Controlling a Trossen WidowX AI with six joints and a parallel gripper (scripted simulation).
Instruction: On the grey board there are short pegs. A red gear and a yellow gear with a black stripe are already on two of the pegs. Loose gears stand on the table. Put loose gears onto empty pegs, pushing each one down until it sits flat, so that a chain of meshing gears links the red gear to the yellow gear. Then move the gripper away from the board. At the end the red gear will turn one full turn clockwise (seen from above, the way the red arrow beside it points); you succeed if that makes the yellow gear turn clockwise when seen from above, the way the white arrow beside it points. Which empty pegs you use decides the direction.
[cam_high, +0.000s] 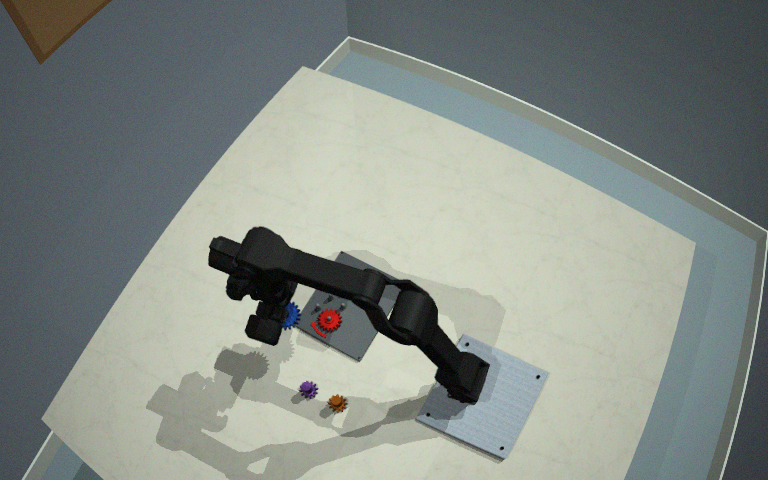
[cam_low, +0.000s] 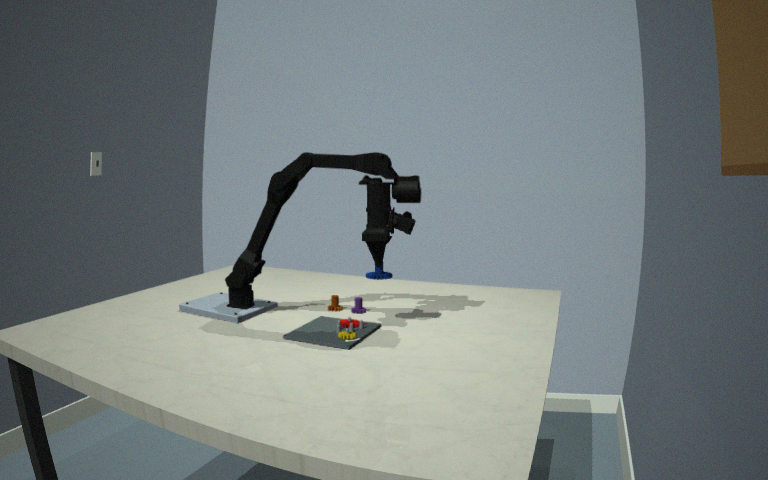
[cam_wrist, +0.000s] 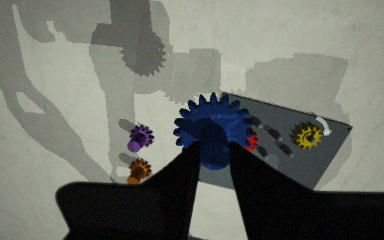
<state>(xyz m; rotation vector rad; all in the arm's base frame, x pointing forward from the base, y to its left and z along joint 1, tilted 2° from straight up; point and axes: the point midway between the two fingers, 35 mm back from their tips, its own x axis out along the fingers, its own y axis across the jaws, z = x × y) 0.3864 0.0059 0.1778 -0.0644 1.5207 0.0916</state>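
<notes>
The yellow gear lies 40 mm behind my gripper tip, 160 mm to the right of it and 140 mm below it. Round my gripper tip: purple gear (80 mm behind, 110 mm to the left, 140 mm below); blue gear (10 mm below); red gear (60 mm behind, 60 mm to the right, 140 mm below).
</notes>
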